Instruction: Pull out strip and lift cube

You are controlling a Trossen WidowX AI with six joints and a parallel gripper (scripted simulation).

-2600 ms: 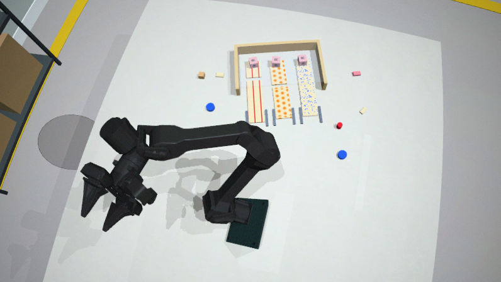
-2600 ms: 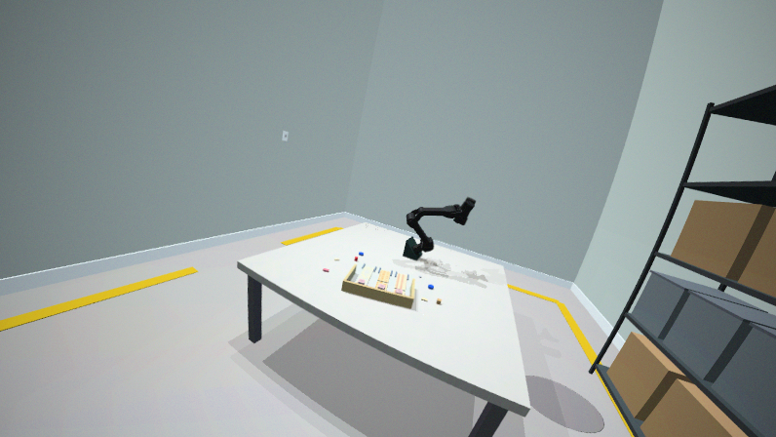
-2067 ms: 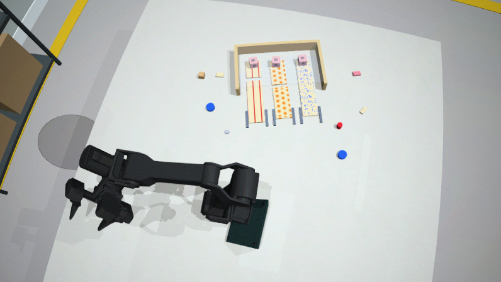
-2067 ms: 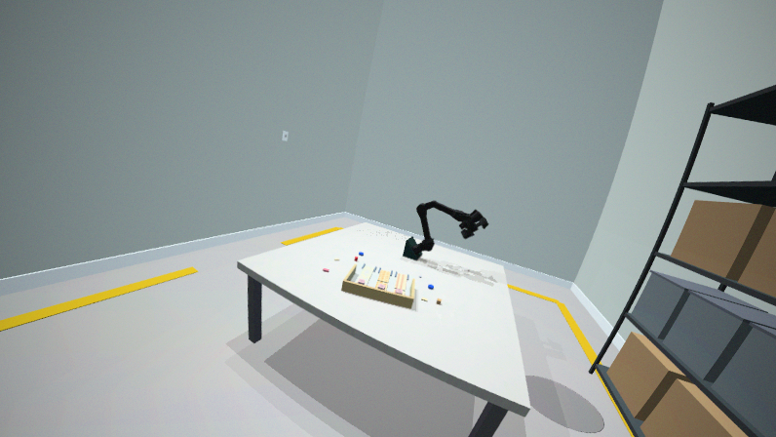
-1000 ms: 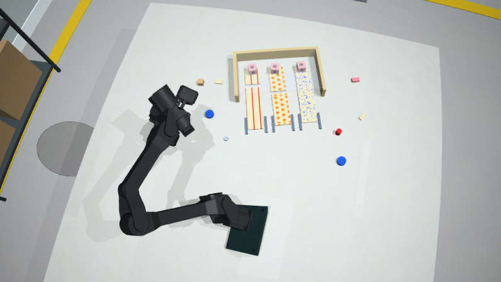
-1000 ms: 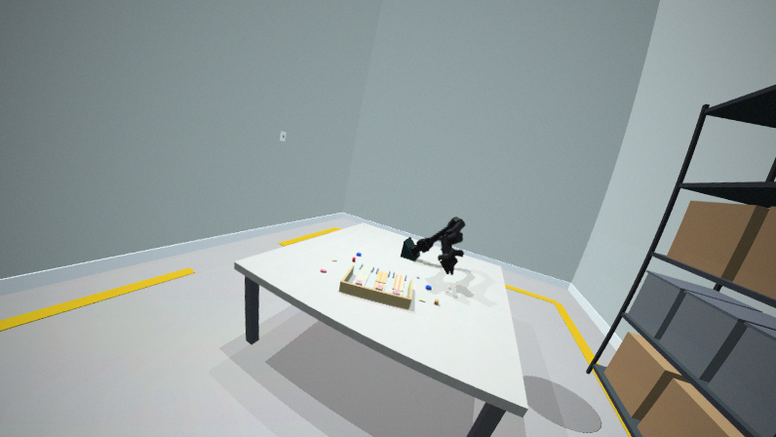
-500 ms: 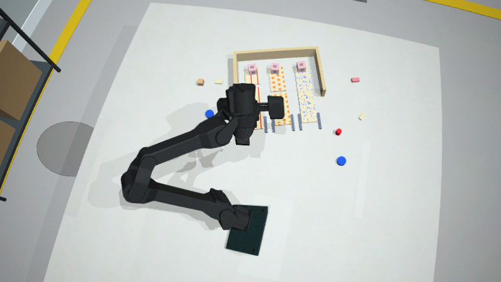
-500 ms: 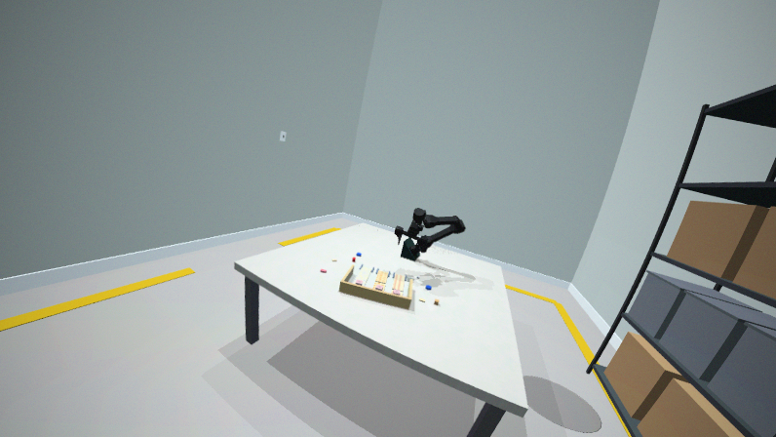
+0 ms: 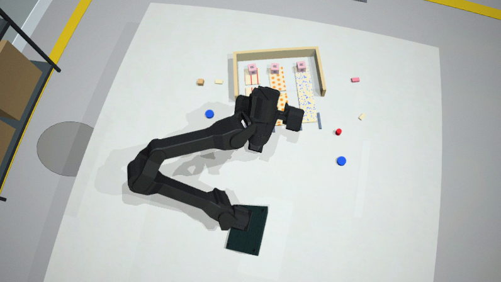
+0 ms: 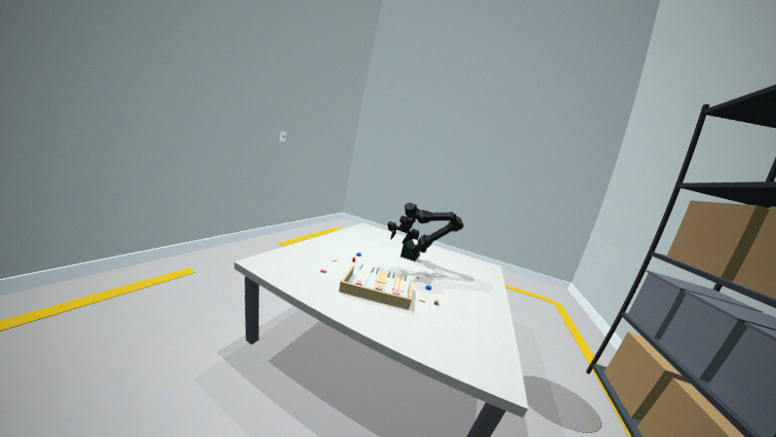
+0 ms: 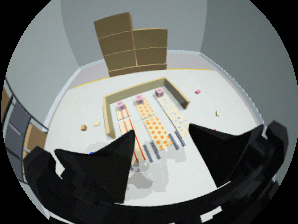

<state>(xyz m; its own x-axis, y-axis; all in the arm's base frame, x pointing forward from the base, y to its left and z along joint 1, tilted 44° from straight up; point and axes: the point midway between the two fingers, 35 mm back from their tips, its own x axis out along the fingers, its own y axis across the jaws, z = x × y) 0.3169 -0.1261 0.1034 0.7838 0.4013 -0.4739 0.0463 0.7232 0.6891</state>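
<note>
Right now my gripper tip is 220 mm to the left of the red peg, 190 mm above it and 30 mm short of it. The rest, counted from my gripper tip: tan block: 310 mm to the left, 190 mm below, 120 mm ahead; then pink block: 260 mm to the right, 260 mm ahead, 190 mm below.
</note>
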